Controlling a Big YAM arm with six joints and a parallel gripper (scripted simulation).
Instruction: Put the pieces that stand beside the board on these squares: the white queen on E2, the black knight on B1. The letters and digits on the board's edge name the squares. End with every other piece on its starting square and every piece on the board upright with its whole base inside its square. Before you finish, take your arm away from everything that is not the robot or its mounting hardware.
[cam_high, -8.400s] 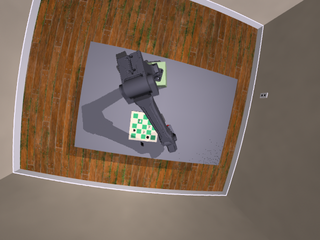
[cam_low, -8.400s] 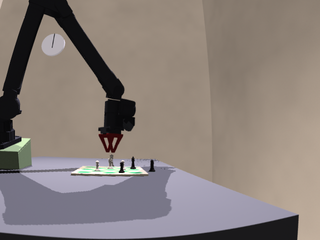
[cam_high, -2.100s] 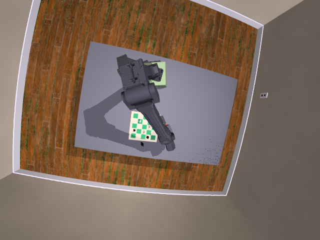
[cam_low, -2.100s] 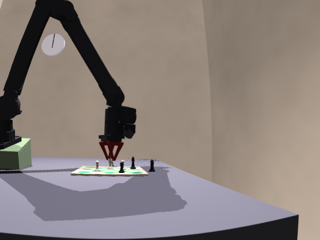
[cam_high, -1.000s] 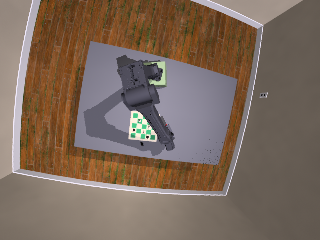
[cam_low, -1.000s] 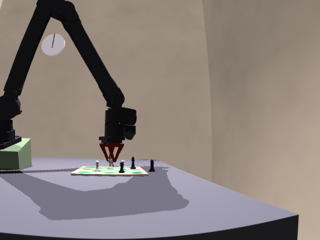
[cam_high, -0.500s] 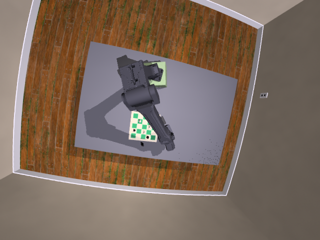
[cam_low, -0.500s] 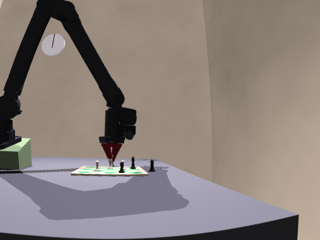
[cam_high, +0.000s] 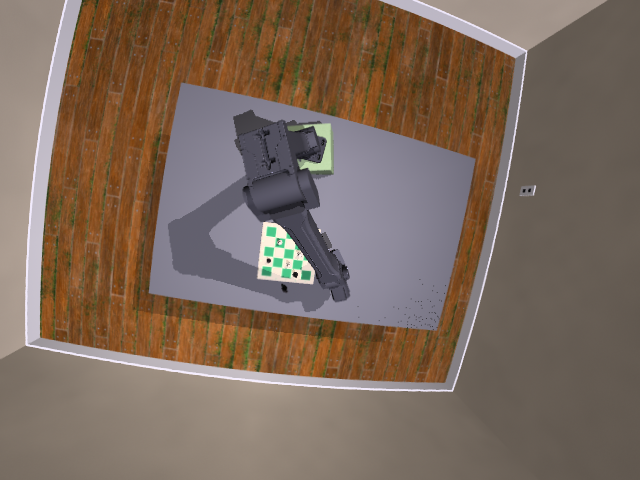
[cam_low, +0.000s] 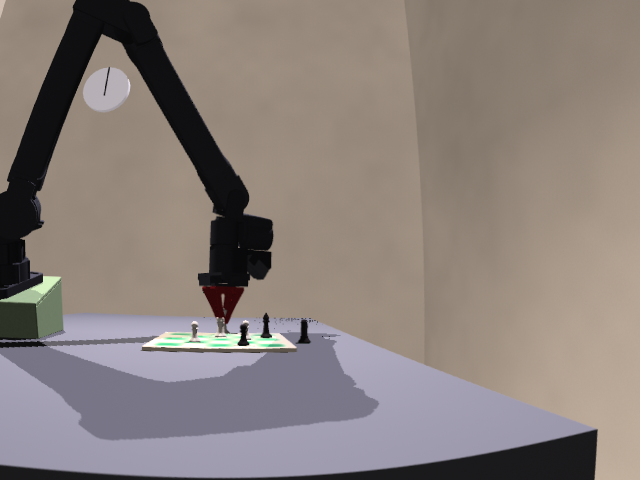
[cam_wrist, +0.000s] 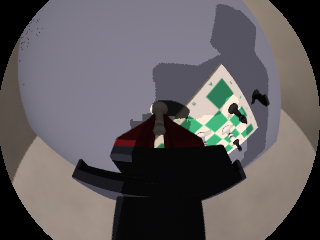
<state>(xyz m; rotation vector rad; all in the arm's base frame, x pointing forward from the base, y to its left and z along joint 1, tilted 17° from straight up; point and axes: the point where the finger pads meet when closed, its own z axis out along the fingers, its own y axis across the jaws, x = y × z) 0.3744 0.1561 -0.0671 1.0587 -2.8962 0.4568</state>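
Now: hand 2 cm short of the green-and-cream chessboard, 14 cm to the left of it and 3 cm above it.
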